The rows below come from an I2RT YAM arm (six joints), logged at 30 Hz.
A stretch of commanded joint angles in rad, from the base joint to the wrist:
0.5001 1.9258 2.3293 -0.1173 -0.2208 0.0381
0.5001 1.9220 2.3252 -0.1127 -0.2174 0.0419
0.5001 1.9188 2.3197 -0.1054 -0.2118 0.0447
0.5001 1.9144 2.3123 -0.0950 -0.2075 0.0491
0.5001 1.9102 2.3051 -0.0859 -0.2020 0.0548
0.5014 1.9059 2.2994 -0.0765 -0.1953 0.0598
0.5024 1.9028 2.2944 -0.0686 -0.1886 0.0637
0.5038 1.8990 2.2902 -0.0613 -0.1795 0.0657
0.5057 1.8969 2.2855 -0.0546 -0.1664 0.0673
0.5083 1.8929 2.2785 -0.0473 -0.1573 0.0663
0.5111 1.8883 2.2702 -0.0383 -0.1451 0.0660
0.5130 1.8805 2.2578 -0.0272 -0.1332 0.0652
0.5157 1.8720 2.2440 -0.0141 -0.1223 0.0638
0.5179 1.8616 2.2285 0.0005 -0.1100 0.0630
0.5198 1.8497 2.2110 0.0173 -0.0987 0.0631
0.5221 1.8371 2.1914 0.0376 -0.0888 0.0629
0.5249 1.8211 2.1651 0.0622 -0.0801 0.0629
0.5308 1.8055 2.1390 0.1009 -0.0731 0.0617
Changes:
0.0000 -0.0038 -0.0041 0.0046 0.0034 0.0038
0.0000 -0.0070 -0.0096 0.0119 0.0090 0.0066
0.0000 -0.0114 -0.0170 0.0223 0.0133 0.0110
0.0000 -0.0156 -0.0242 0.0314 0.0188 0.0167
0.0013 -0.0199 -0.0299 0.0408 0.0255 0.0217
0.0023 -0.0230 -0.0349 0.0487 0.0322 0.0256
0.0037 -0.0268 -0.0391 0.0560 0.0413 0.0276
0.0056 -0.0289 -0.0438 0.0627 0.0544 0.0292
0.0082 -0.0329 -0.0508 0.0700 0.0635 0.0282
0.0110 -0.0375 -0.0591 0.0790 0.0757 0.0279
0.0129 -0.0453 -0.0715 0.0901 0.0876 0.0271
0.0156 -0.0538 -0.0853 0.1032 0.0985 0.0257
0.0178 -0.0642 -0.1008 0.1178 0.1108 0.0249
0.0197 -0.0761 -0.1183 0.1346 0.1221 0.0250
0.0220 -0.0887 -0.1379 0.1549 0.1320 0.0248
0.0248 -0.1047 -0.1642 0.1795 0.1407 0.0248
0.0307 -0.1203 -0.1903 0.2182 0.1477 0.0236

